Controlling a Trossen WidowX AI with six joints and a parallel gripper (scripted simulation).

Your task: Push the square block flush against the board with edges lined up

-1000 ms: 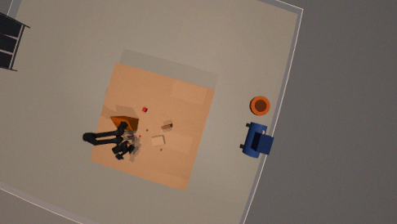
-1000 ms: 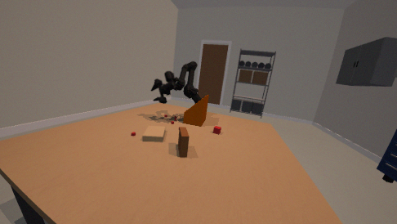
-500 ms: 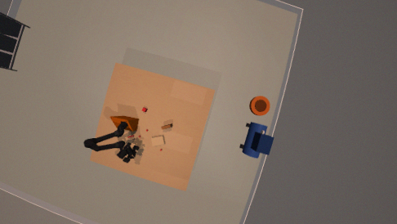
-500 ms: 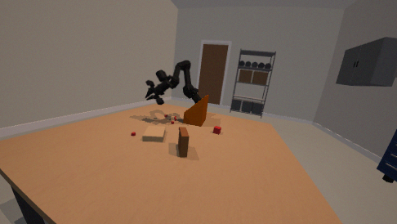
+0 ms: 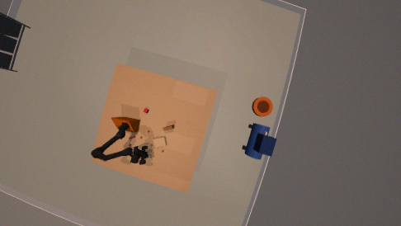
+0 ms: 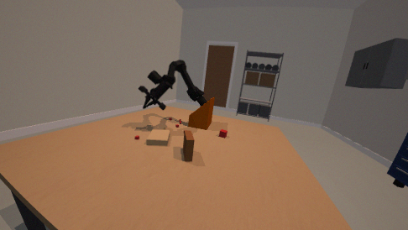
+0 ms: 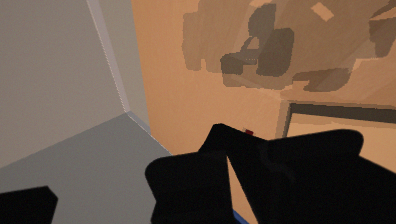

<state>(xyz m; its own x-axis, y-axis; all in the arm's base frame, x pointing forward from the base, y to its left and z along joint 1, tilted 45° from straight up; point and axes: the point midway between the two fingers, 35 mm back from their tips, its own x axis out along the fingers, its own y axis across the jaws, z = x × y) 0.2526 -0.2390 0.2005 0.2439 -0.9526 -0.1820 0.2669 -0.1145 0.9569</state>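
Now: the brown square block 170 mm ahead of my gripper tip, 330 mm to the left of it and 90 mm below it. Round my gripper tip: red cube (130 mm behind, 500 mm to the left, 120 mm below).
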